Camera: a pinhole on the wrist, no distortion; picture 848 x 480 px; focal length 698.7 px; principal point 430.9 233.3 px. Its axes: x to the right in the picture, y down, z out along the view. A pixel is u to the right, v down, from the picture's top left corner.
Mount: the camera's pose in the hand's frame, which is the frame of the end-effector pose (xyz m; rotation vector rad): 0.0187 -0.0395 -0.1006 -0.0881 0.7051 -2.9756
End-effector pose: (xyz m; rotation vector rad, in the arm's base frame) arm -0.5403 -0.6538 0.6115 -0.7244 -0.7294 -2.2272
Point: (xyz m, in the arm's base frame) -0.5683 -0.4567 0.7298
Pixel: 485 55
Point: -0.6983 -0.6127 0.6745
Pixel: 29 341
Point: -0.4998 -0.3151 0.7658
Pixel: 607 37
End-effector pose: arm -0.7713 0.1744 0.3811 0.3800 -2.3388 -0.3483
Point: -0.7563 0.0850 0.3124
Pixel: 680 248
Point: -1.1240 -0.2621 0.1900
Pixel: 163 429
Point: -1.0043 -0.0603 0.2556
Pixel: 207 285
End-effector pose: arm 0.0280 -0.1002 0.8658 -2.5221 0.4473 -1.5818
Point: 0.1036 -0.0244 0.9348
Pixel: 266 232
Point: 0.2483 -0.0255 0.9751
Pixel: 121 201
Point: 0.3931 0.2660 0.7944
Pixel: 554 377
